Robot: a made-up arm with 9 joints.
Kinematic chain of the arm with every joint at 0, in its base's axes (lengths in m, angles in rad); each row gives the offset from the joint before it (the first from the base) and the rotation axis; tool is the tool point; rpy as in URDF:
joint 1: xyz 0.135 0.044 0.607 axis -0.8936 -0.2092 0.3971
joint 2: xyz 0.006 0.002 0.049 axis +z
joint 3: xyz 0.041 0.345 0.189 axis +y
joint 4: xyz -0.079 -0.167 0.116 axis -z
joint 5: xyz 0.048 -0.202 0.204 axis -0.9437 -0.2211 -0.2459
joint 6: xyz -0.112 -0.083 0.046 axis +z
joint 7: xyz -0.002 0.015 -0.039 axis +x
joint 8: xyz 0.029 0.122 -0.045 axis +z
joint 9: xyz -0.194 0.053 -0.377 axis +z
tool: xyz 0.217 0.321 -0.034 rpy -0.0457 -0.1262 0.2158
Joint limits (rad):
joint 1: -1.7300..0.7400
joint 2: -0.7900..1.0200
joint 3: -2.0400..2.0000
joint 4: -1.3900..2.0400
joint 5: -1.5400..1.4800
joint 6: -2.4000..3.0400
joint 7: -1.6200..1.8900
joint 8: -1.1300..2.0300
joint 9: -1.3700..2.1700
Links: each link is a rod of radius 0.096 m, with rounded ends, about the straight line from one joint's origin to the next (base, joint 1, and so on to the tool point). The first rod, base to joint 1, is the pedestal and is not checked.
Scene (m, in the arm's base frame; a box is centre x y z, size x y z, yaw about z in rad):
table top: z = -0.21
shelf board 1: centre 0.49 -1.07 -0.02 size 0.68 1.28 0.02 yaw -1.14
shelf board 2: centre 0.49 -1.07 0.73 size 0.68 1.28 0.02 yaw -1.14
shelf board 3: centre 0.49 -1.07 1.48 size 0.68 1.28 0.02 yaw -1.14
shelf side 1: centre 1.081 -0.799 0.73 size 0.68 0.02 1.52 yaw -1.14
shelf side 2: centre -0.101 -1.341 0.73 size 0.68 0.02 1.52 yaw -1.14
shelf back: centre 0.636 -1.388 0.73 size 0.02 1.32 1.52 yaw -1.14
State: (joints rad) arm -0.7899 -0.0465 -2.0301 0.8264 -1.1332 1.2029 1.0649 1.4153 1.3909
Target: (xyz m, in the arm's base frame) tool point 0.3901 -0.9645 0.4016
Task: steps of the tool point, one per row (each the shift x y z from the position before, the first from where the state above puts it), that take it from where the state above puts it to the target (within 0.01 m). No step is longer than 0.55 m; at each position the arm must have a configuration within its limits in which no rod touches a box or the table.
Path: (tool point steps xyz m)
1: -0.0767 0.0264 0.0630
2: -0.0583 -0.0088 0.0184
3: -0.0684 -0.0001 -0.0301
4: -0.1136 0.0331 -0.0442
5: -0.1750 0.0564 0.0001
6: -0.2155 0.0393 0.0962
7: -0.1977 -0.0267 0.2094
8: 0.4274 0.0180 0.2646
9: 0.4427 -0.2869 -0.0122
10: 0.1665 -0.4071 -0.2972
11: -0.2134 -0.2910 -0.3611
12: -0.4366 -0.0722 -0.1483
13: 0.0966 -0.2399 -0.0221
14: 0.1071 -0.2034 0.0221

